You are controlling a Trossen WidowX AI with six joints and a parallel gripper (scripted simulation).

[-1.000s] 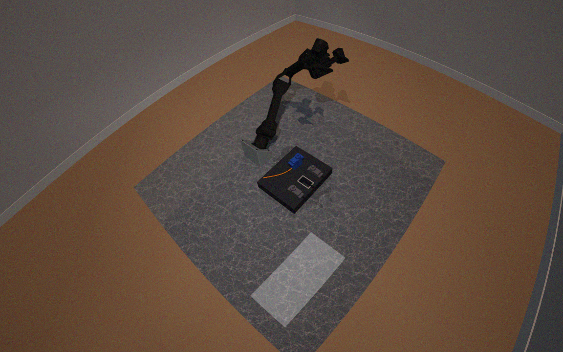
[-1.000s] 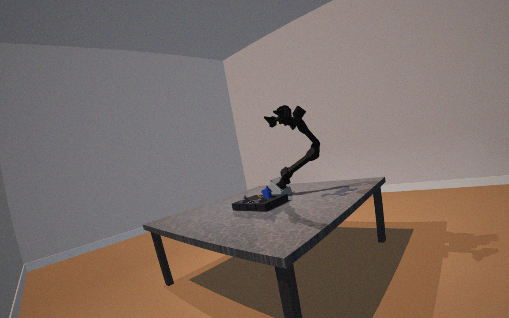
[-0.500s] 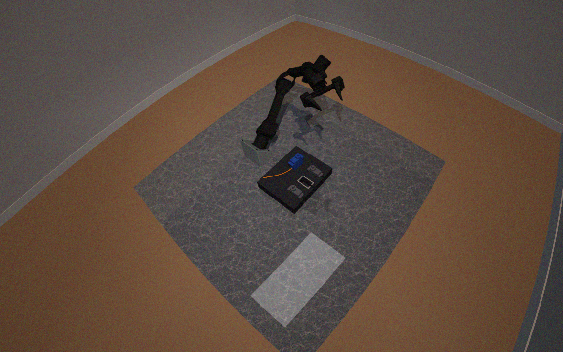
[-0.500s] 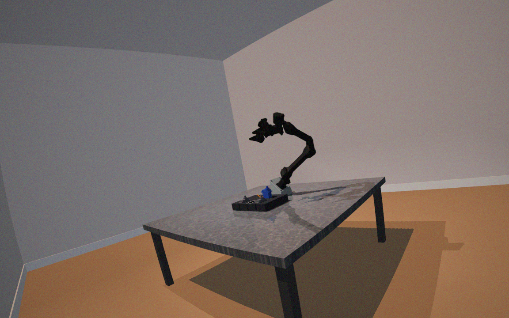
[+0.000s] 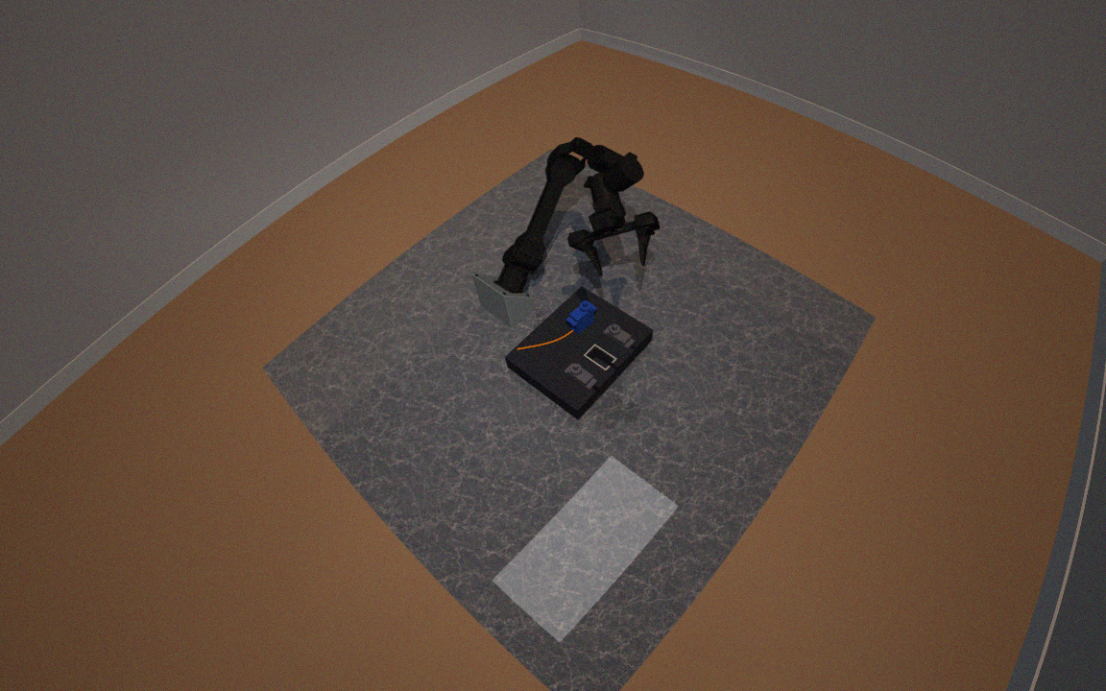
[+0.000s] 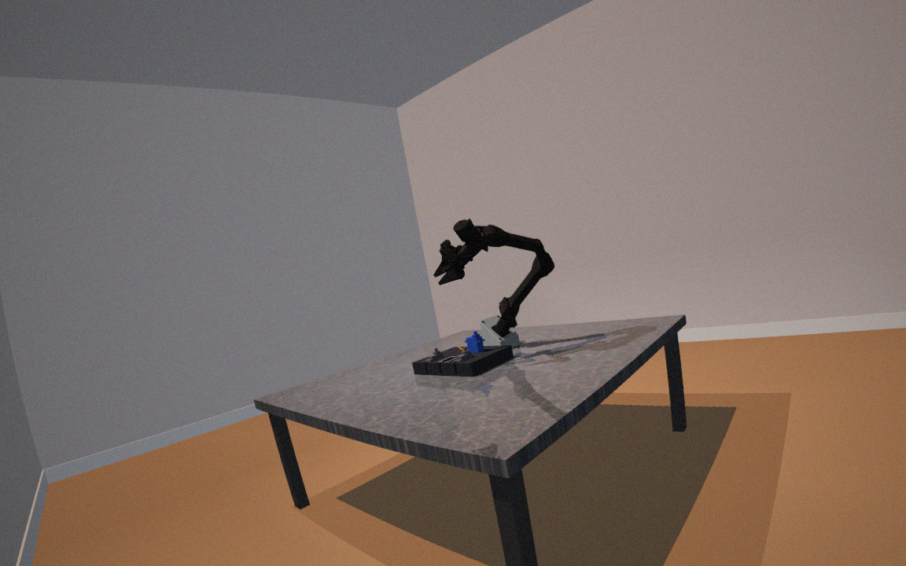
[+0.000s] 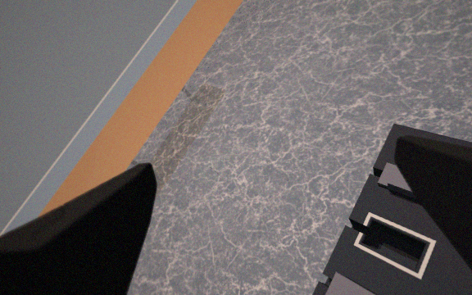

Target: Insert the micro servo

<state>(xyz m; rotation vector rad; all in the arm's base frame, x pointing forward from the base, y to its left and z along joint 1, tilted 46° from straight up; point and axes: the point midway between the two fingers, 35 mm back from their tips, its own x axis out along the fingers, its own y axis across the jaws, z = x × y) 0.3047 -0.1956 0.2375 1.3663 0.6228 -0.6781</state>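
The deck lies 14 cm behind my gripper tip, 3 cm to the right of it and 32 cm below it.
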